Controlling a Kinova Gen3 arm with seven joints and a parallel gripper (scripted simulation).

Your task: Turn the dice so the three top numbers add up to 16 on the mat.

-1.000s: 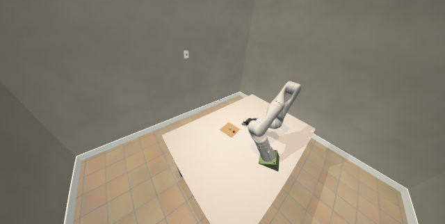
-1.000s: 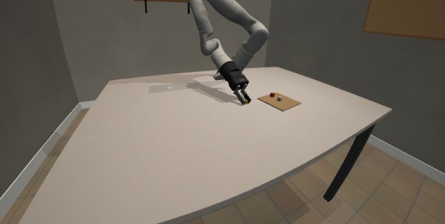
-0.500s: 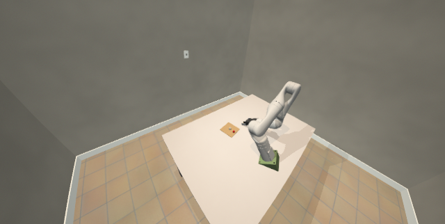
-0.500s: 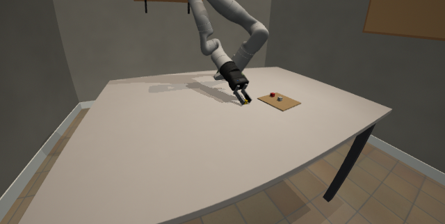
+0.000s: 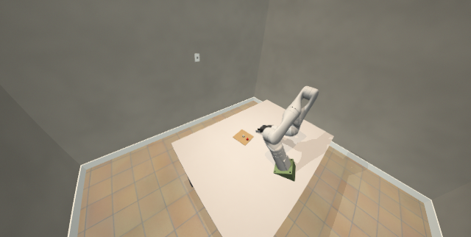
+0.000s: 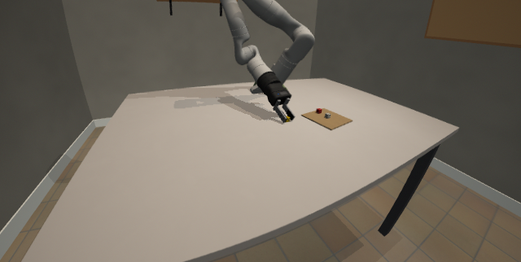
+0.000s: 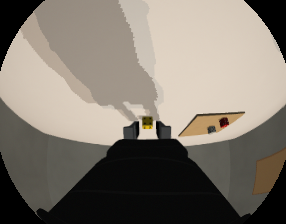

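Right now the yellow die is 1 cm below my hand. The rest, counted from my hand: white die (5 cm ahead, 16 cm to the left, 1 cm below); tan mat (5 cm ahead, 16 cm to the left, 2 cm below); red die (16 cm to the left, 1 cm below).
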